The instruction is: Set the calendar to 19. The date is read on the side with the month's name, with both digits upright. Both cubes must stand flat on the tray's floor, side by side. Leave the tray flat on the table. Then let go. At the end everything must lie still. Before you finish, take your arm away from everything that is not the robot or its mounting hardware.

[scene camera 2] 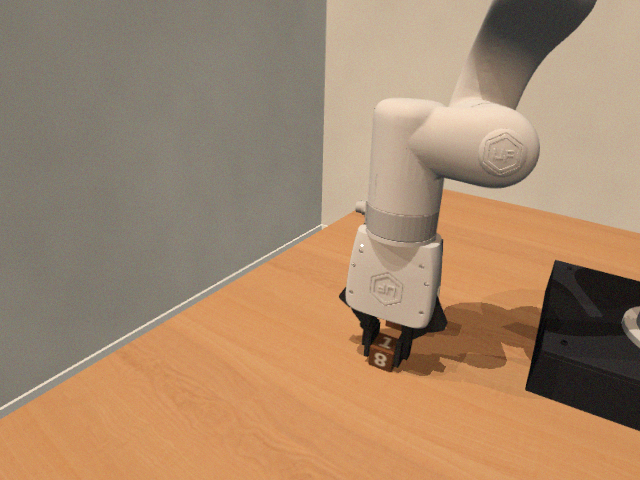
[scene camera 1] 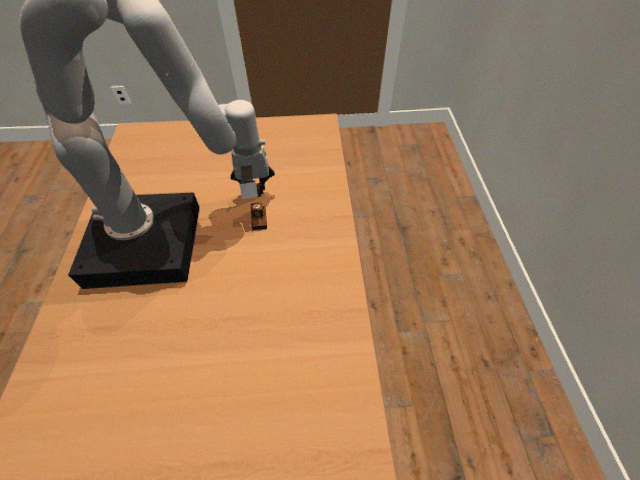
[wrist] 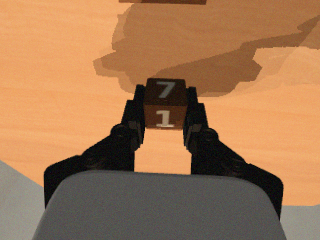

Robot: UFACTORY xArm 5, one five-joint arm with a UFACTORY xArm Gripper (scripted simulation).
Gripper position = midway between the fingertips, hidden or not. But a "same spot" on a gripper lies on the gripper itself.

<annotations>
my gripper: scene camera 2; scene camera 1; wrist 165, 98
same spot on my gripper: (scene camera 2: 438, 322) = (scene camera 1: 231, 173)
</annotations>
